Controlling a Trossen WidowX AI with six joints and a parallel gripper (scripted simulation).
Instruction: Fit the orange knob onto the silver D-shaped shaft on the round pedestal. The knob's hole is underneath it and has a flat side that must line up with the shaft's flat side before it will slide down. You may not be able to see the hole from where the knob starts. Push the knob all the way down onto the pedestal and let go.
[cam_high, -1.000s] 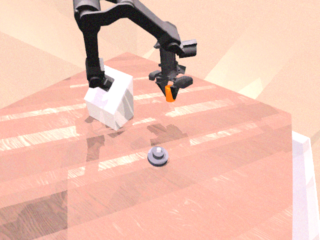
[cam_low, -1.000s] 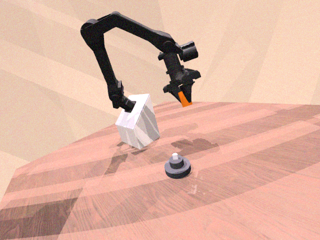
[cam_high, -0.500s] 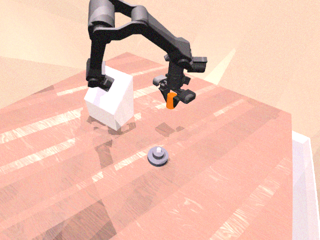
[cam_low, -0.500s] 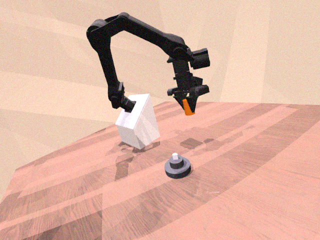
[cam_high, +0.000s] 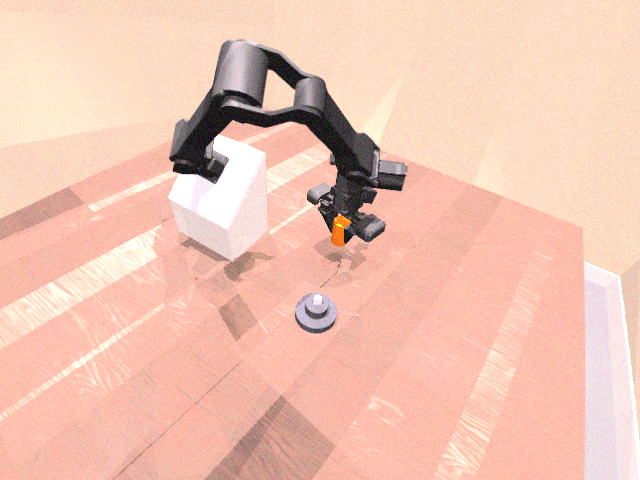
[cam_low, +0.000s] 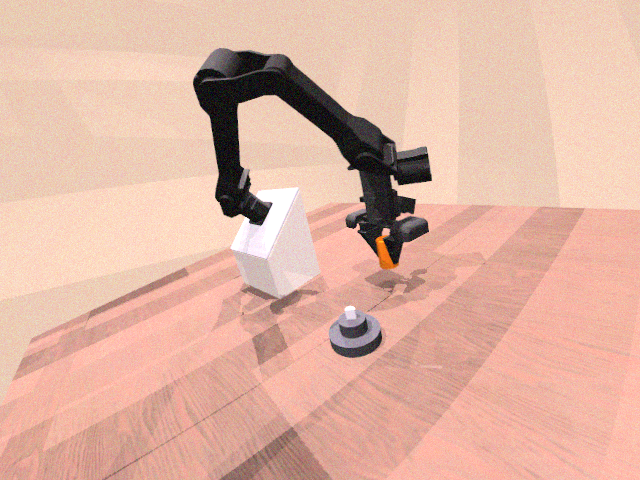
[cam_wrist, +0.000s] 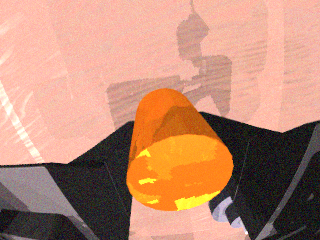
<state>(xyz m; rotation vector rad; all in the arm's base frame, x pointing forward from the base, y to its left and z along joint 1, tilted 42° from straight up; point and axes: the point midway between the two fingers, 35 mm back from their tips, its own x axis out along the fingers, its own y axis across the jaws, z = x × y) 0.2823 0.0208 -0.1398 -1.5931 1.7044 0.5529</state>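
Now: gripper tip 6 cm short of the round pedestal, 19 cm to the left of it and 1 cm above it. The rest, counted from my gripper tip: orange knob: 3 cm above.
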